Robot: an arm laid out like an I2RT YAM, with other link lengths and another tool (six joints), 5 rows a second.
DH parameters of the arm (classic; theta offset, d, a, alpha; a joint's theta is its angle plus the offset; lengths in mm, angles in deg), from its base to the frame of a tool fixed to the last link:
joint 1: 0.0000 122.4 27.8 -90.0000
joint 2: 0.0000 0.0 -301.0 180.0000
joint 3: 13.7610 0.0 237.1 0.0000
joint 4: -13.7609 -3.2 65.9 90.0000
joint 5: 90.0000 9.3 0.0 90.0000
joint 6: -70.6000 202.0 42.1 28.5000
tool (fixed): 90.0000 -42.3 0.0 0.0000
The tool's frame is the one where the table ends.
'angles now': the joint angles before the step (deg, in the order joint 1, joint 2, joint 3, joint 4, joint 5, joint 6). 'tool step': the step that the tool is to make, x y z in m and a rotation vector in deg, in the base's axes. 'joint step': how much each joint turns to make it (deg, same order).
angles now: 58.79 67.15 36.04 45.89 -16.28 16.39
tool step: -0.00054 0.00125 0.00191 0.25 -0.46 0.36
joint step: -0.05 0.32 0.21 0.51 -0.47 -0.15
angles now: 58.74 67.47 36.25 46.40 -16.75 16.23
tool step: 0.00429 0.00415 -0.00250 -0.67 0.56 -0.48
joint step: -0.01 1.02 0.73 -0.57 0.49 0.01
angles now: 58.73 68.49 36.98 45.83 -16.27 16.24
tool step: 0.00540 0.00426 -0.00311 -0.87 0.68 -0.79
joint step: -0.02 1.08 0.87 -0.91 0.78 -0.06
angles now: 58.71 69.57 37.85 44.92 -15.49 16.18
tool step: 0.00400 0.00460 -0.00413 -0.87 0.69 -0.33
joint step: 0.01 1.07 0.64 -0.65 0.36 0.06
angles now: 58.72 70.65 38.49 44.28 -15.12 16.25
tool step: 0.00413 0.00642 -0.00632 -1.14 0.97 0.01
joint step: 0.00 1.42 0.68 -0.67 0.04 0.24
